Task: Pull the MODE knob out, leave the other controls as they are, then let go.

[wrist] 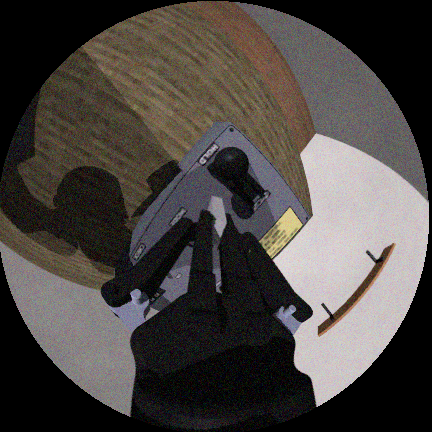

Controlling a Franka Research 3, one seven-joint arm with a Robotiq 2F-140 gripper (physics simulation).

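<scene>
A blue-grey control panel (172, 197) lies askew in the middle of the wrist view. Its MODE label (178, 216) is blurred and sits left of the fingertips. The MODE knob cannot be made out; the left finger and its linkage cover the panel beside that label. My gripper (213, 205) is shut, with nothing held, and its fingertips are over the middle of the panel. A pale grey piece (217, 206) shows at the fingertips; what it is cannot be told. A black ball-headed lever (231, 162) stands near the HOLD label (209, 154), beyond the fingertips.
A yellow text label (282, 232) is on the panel's right part. A small label (139, 251) is at its left edge. The wooden table top (165, 85) bears dark shadows. A curved brown bar with two dark pegs (357, 295) is at the right, over a pale surface.
</scene>
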